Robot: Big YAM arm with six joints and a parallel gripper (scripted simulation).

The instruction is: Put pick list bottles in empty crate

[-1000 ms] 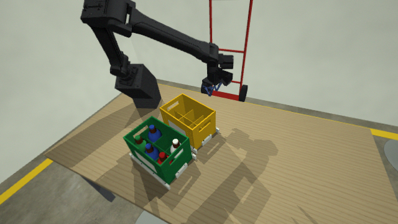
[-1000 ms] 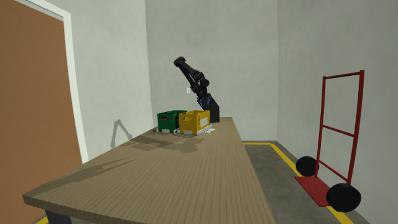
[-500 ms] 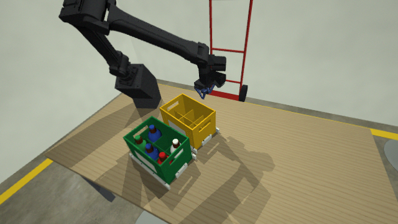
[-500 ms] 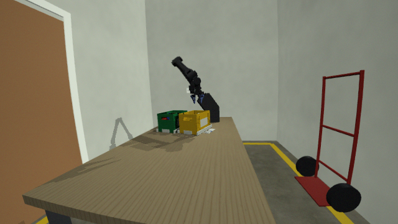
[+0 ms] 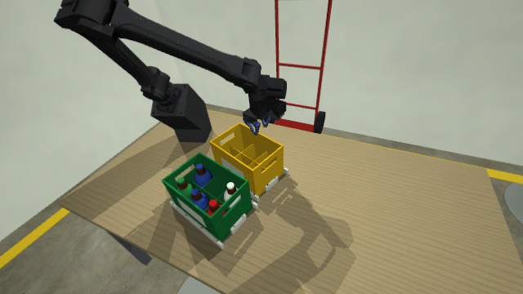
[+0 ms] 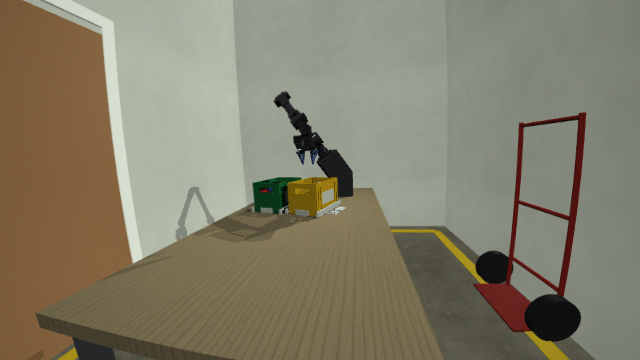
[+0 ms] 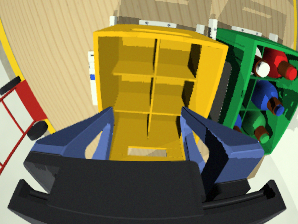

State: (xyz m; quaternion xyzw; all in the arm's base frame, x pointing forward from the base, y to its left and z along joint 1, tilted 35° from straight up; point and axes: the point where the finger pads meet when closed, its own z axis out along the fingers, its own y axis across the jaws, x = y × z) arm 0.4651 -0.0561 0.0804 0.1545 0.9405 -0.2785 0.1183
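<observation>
Right now my hand is 6 cm past the white-labelled bottle, 20 cm to the left of it and 19 cm above it. Round my hand: green crate (16 cm behind, 21 cm to the right, 20 cm below); then pick list (3 cm behind, 15 cm to the left, 28 cm below); then yellow crate (8 cm behind, 2 cm to the left, 20 cm below).
</observation>
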